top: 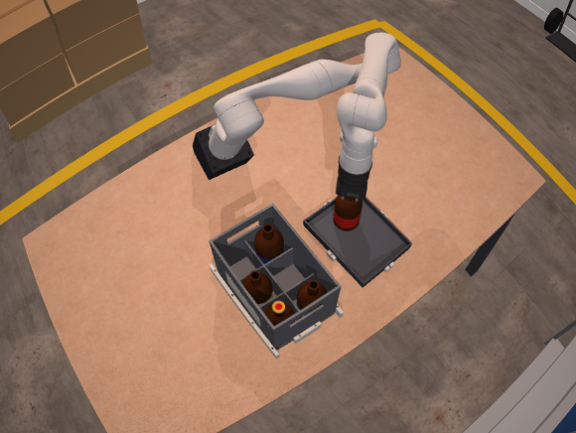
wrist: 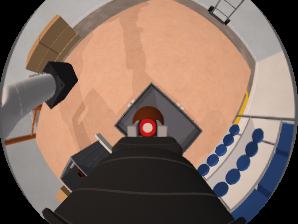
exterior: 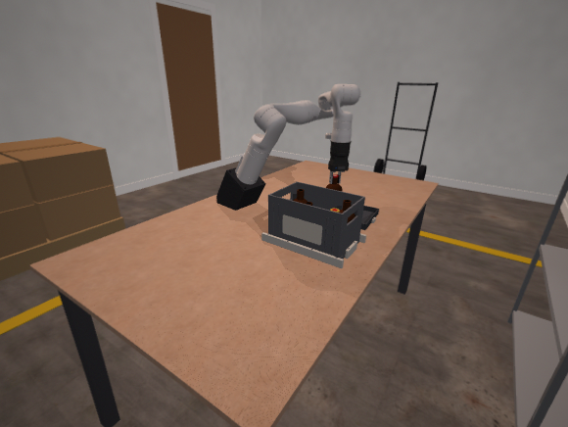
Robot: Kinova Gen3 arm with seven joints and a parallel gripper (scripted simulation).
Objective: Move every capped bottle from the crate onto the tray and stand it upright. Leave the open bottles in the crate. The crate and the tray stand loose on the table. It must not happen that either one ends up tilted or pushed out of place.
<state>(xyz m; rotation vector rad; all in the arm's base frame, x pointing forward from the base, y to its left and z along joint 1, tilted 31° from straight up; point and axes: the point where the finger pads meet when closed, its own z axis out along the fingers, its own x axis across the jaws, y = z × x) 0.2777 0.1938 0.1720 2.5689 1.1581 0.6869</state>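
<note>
My gripper is now 6 cm above the bottle. Round my hand: dark tray: 14 cm below, 5 cm ahead, 1 cm to the left; then dark grey crate: 27 cm to the right, 7 cm below, 7 cm ahead.
</note>
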